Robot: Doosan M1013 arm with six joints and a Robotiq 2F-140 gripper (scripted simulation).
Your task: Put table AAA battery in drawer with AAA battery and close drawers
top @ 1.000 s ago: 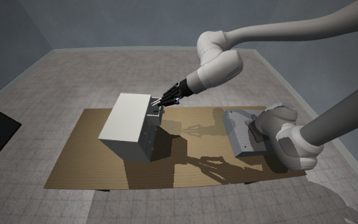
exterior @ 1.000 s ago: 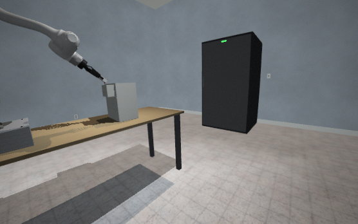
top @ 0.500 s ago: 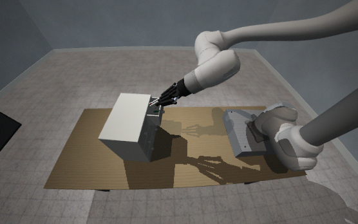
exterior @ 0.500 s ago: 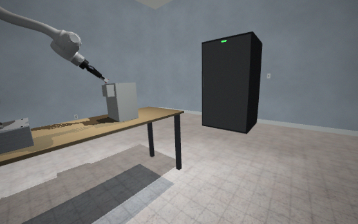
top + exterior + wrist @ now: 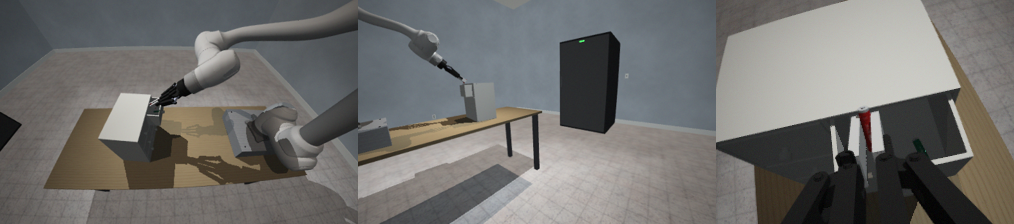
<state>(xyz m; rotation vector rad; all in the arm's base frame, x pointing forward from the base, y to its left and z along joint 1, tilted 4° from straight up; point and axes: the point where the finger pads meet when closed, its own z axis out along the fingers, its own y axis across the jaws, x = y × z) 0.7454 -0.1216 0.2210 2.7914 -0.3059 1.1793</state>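
The red AAA battery lies 20 mm ahead of my hand and 20 mm below it. Also, from my hand: dark green battery: 10 mm ahead, 60 mm to the right, 140 mm below.
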